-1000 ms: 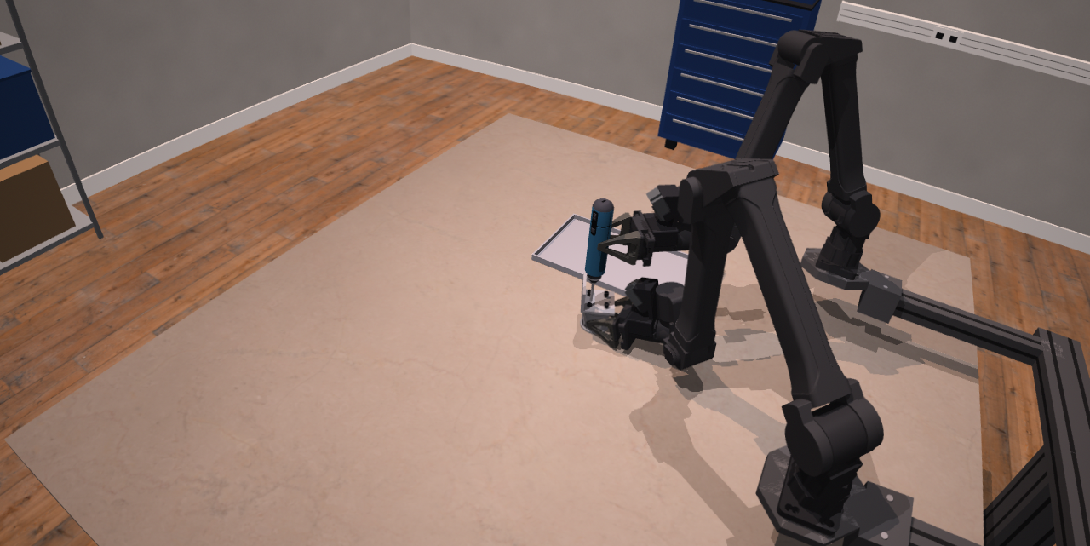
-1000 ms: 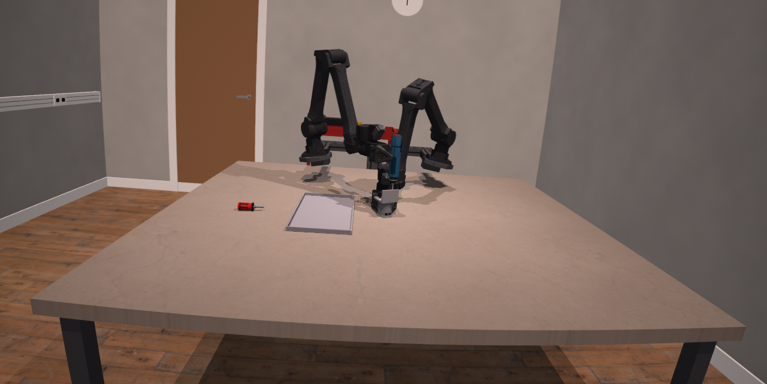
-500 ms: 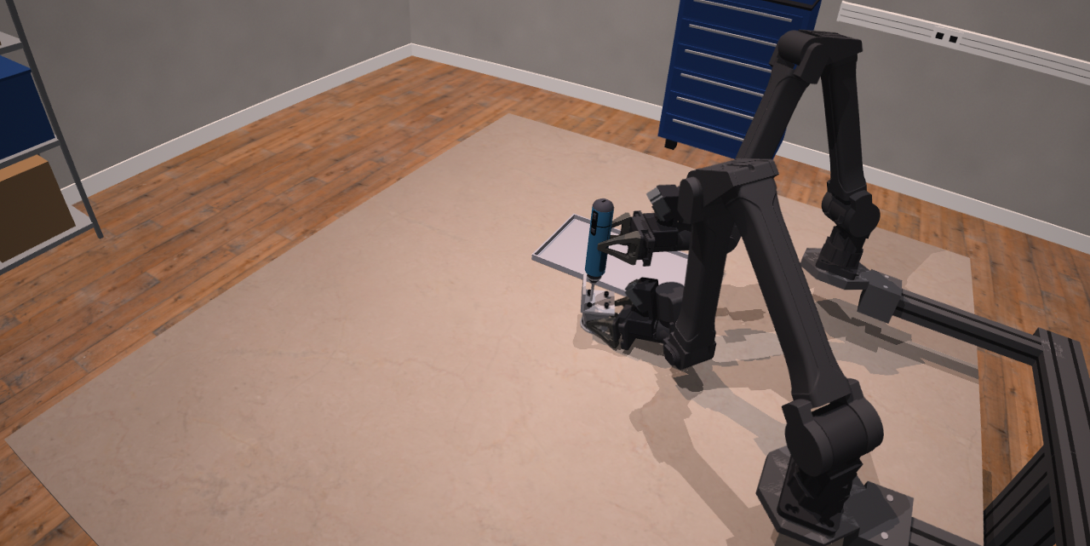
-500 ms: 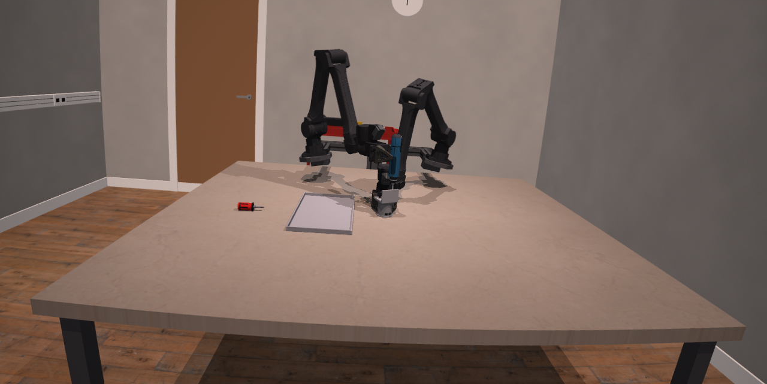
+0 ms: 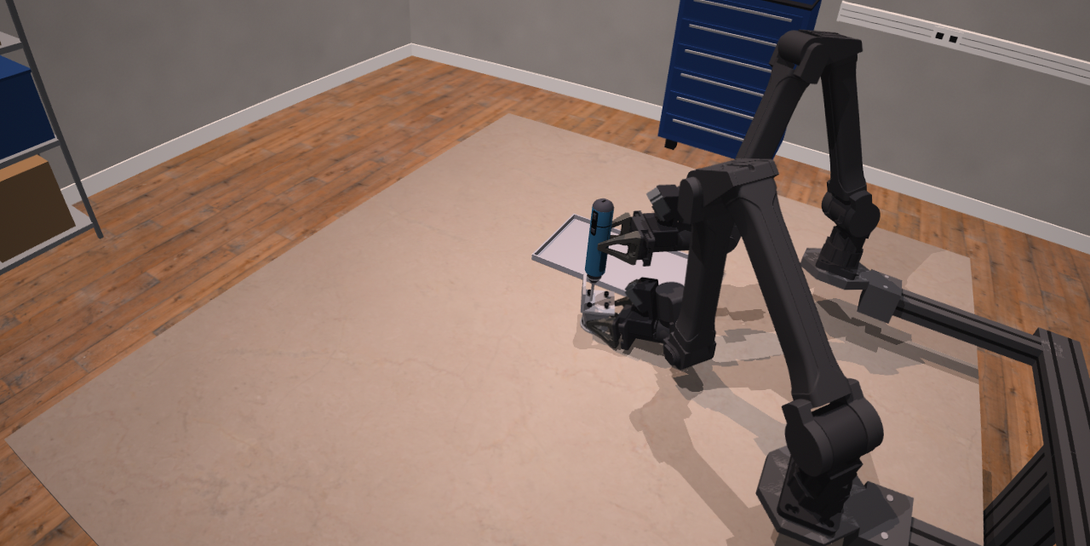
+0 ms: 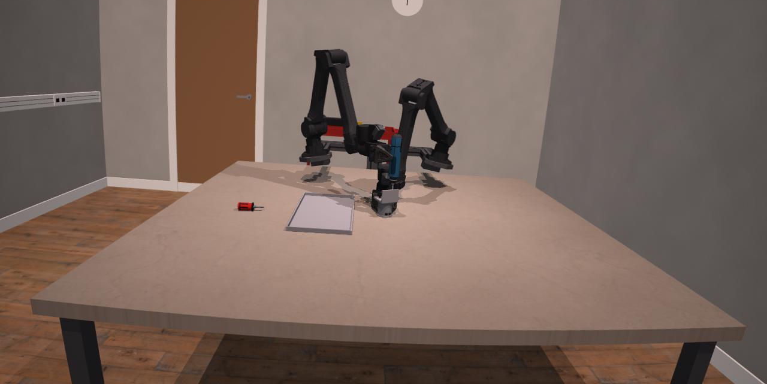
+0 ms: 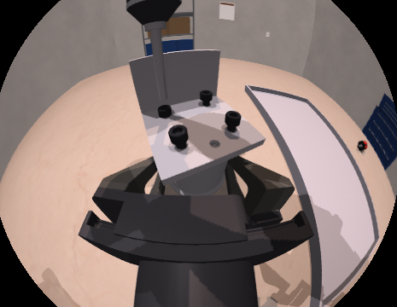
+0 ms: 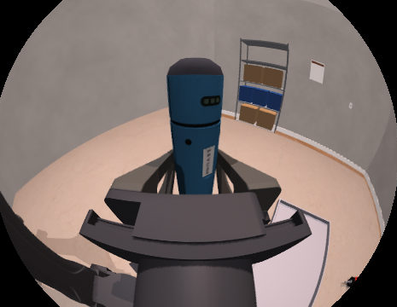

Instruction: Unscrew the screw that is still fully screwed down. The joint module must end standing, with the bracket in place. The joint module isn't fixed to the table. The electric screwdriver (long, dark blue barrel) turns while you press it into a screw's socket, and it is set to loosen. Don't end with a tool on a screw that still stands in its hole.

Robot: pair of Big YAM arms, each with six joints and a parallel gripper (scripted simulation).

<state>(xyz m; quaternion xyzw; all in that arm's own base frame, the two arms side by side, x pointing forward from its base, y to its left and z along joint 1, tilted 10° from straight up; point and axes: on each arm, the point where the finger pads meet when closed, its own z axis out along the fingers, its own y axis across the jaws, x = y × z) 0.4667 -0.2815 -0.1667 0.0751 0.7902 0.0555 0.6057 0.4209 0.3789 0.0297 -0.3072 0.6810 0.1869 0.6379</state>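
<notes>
Now: the joint module 1 cm above my left hand. Also, from my left hand: flat grey tray (23 cm to the right, 2 cm below); red-handled screwdriver (51 cm to the right, 1 cm below); grey l-shaped bracket (5 cm above).
</notes>
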